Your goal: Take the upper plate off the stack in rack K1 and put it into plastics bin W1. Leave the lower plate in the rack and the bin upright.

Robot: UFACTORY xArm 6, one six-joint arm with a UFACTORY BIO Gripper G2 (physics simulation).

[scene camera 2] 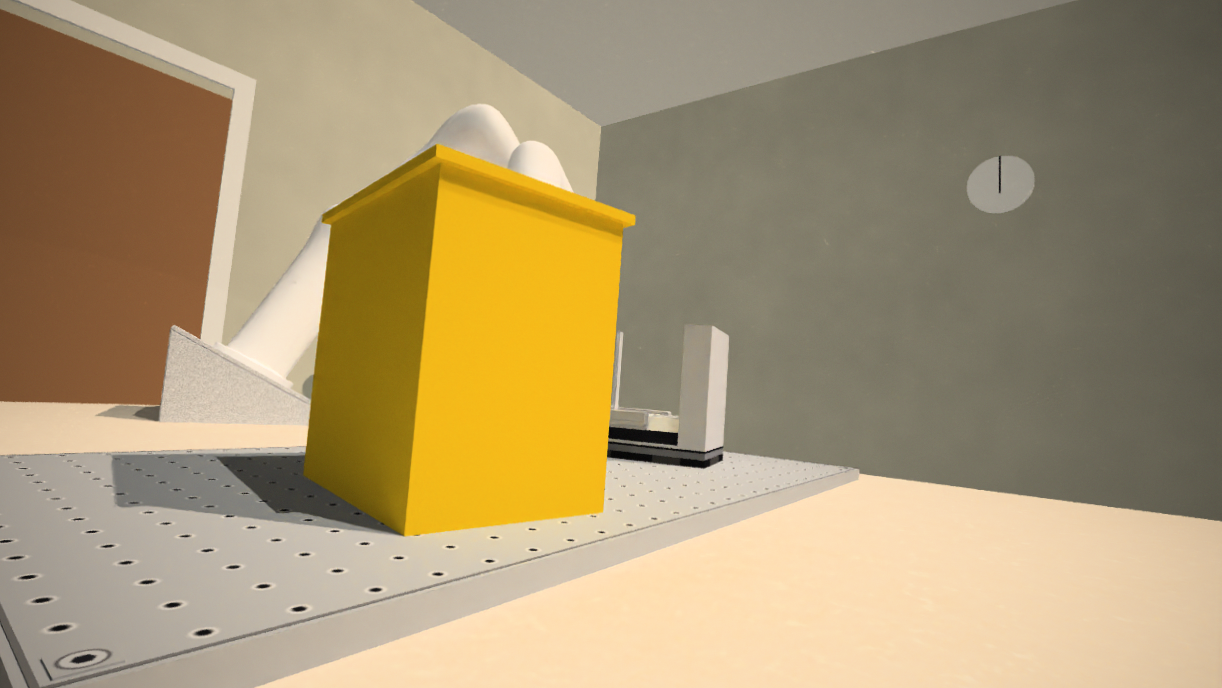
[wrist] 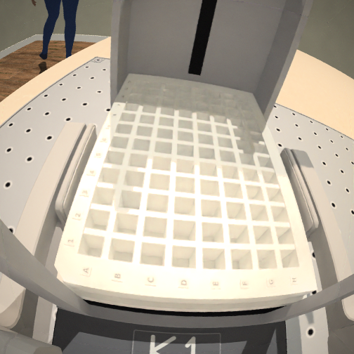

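Seen in the pictures: end effector, tool point: (scene camera 2: 640, 418); arm's base, origin of the base link: (scene camera 2: 252, 369).
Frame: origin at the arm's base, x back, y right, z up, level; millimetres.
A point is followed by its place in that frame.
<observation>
The upper plate (wrist: 187, 286), a cream deep-well plate with square wells, lies level in rack K1 (scene camera 2: 703, 388) @(x -715, y -118, z 17 mm) (wrist: 160, 40), below the rack's tall grey back wall. My gripper (wrist: 189, 182) is shut on the upper plate, with one finger pad against each long side. The lower plate is hidden under it in the wrist view. In the scene view a short stretch of cream plate edge shows low in the rack, and I cannot tell the two plates apart there. Bin W1 (scene camera 2: 513, 358) @(x -756, y 203, z 21 mm) is yellow, stands upright and hides much of the arm and rack.
A perforated grey board (scene camera 2: 478, 559) @(x -791, y 249, z -64 mm) (wrist: 30, 142) carries the rack and bin. The white arm (scene camera 2: 286, 294) @(x -48, y -16, z 120 mm) rises from a speckled wedge base (scene camera 2: 222, 384) @(x -87, y 73, z -23 mm) behind the bin. A person's legs (wrist: 60, 22) show beyond the table at the wrist view's top left.
</observation>
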